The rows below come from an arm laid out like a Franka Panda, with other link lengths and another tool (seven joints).
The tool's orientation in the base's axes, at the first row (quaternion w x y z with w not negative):
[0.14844 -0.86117 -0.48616 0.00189]
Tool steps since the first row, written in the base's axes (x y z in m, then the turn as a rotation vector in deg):
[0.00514 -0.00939 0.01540 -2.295 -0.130 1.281]
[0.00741 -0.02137 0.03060 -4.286 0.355 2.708]
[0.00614 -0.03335 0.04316 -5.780 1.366 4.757]
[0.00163 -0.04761 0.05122 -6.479 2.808 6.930]
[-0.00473 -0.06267 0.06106 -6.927 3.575 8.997]
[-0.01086 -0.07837 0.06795 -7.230 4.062 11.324]
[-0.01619 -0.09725 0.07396 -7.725 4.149 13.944]
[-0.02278 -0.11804 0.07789 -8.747 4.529 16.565]
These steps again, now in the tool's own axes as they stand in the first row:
[-0.00298 0.00487 -0.01786 -1.138 -2.187 -0.919]
[-0.00968 0.00865 -0.03577 -1.580 -4.455 -1.866]
[-0.01862 0.01014 -0.05063 -1.232 -6.722 -3.348]
[-0.03181 0.01118 -0.06129 -0.086 -8.563 -4.956]
[-0.04639 0.01060 -0.07358 0.612 -9.841 -6.671]
[-0.06181 0.01129 -0.08324 1.189 -10.929 -8.727]
[-0.07959 0.01440 -0.09300 1.370 -12.060 -11.136]
[-0.09993 0.01792 -0.10106 1.520 -13.773 -13.394]

